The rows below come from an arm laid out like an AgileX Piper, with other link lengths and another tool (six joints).
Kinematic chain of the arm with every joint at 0, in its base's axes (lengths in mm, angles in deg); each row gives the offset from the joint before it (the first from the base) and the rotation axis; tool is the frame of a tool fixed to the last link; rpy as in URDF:
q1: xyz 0 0 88.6 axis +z
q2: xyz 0 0 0 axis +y
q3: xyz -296.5 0 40.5 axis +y
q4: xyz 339.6 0 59.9 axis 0.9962 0 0.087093
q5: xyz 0 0 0 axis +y
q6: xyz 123.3 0 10.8 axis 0.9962 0 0.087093
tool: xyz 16.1 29 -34.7 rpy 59.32 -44.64 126.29
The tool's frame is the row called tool.
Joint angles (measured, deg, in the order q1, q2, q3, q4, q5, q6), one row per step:
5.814 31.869 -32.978 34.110 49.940 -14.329
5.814 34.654 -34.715 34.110 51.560 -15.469
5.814 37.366 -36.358 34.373 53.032 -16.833
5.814 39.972 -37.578 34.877 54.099 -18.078
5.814 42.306 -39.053 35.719 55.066 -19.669
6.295 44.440 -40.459 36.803 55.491 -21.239
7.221 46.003 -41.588 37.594 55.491 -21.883
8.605 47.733 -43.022 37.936 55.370 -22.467
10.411 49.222 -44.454 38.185 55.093 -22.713
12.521 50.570 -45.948 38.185 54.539 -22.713
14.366 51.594 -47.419 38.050 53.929 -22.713
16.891 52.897 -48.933 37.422 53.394 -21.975
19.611 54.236 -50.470 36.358 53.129 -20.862
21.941 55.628 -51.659 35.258 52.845 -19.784
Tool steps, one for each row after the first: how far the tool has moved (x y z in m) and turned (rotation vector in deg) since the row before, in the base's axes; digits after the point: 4 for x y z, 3 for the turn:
0.0051 0.0008 0.0013 -1.065 1.795 1.562
0.0053 0.0010 0.0011 -0.872 1.598 1.670
0.0058 0.0013 -0.0009 -0.487 1.654 1.415
0.0055 0.0017 0.0019 -0.232 0.880 1.613
0.0054 0.0035 0.0027 0.125 0.322 1.777
0.0038 0.0049 0.0029 0.404 0.162 1.355
0.0041 0.0060 0.0035 0.021 -0.092 1.690
0.0028 0.0077 0.0044 0.154 -0.264 1.795
0.0023 0.0087 0.0051 0.117 -0.570 1.768
0.0018 0.0076 0.0060 0.088 -0.932 1.467
0.0007 0.0102 0.0046 -0.098 -0.308 1.724
-0.0006 0.0107 0.0038 -0.401 0.000 1.840
0.0001 0.0095 0.0010 -0.575 0.291 1.457

